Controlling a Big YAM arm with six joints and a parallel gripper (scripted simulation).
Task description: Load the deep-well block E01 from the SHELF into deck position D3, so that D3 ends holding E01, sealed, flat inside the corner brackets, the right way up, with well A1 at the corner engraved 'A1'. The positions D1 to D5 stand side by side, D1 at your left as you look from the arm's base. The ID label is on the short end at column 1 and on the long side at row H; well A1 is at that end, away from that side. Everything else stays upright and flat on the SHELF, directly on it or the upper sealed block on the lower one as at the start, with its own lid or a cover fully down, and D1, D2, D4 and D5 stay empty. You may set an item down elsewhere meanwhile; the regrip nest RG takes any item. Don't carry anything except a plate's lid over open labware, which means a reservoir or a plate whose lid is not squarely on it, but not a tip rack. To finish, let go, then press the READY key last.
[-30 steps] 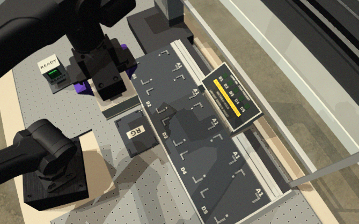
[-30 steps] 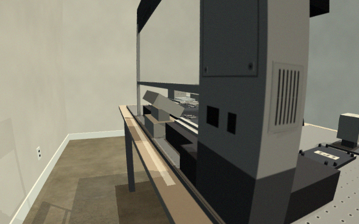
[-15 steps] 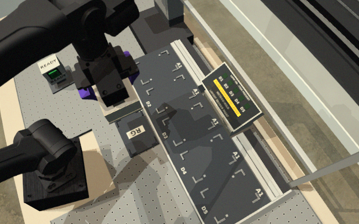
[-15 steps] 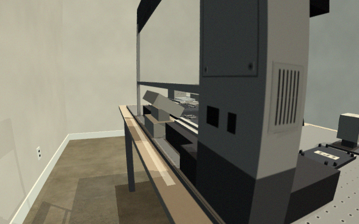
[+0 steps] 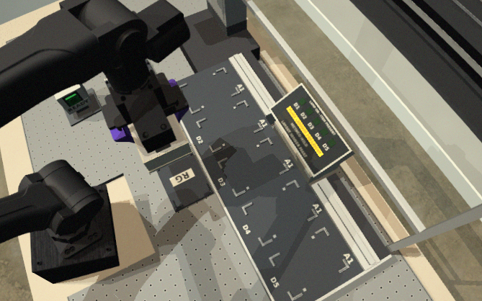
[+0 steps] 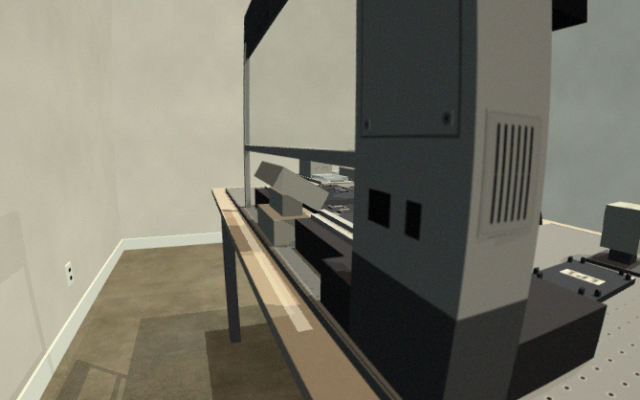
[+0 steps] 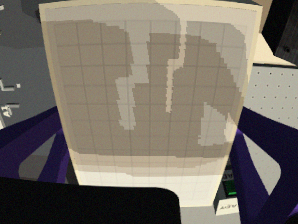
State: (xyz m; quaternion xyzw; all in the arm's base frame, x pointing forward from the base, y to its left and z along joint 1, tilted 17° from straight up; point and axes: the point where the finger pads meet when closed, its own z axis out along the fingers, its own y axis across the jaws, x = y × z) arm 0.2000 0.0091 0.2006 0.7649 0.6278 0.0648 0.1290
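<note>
My hand is 260 mm above the regrip nest RG. Round my hand: ready key (100 mm behind, 340 mm to the left, 180 mm below); deep-well block (10 mm below); LP1 pad (60 mm ahead, 350 mm to the left, 260 mm below).
</note>
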